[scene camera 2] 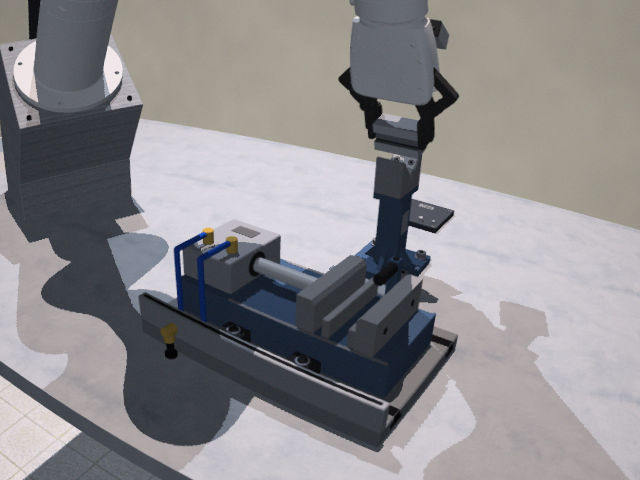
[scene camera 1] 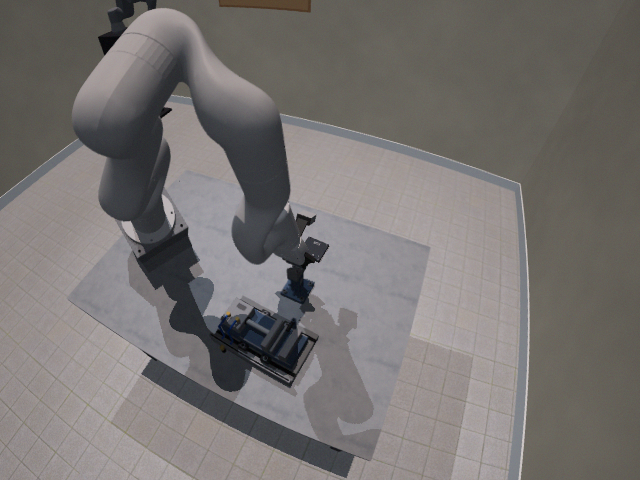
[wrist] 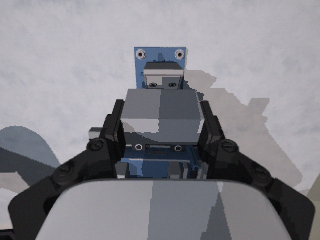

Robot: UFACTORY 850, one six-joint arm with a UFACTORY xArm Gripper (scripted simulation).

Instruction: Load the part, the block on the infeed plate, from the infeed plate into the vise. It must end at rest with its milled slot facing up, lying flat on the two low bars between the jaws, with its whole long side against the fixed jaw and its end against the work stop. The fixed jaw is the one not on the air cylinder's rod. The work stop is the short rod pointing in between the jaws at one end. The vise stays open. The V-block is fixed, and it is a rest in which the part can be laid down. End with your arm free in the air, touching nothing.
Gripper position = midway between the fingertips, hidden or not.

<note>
In view: the gripper (scene camera 2: 400, 139), a part (scene camera 2: 397, 135), a fixed jaw (scene camera 2: 393, 310), a dark infeed plate (scene camera 2: 440, 215), a moving jaw (scene camera 2: 317, 300) and a grey rail (scene camera 2: 373, 416).
The part also shows in the wrist view (wrist: 150, 116). The gripper shows as well in scene camera 1 (scene camera 1: 295, 260) and in the wrist view (wrist: 161, 112).
</note>
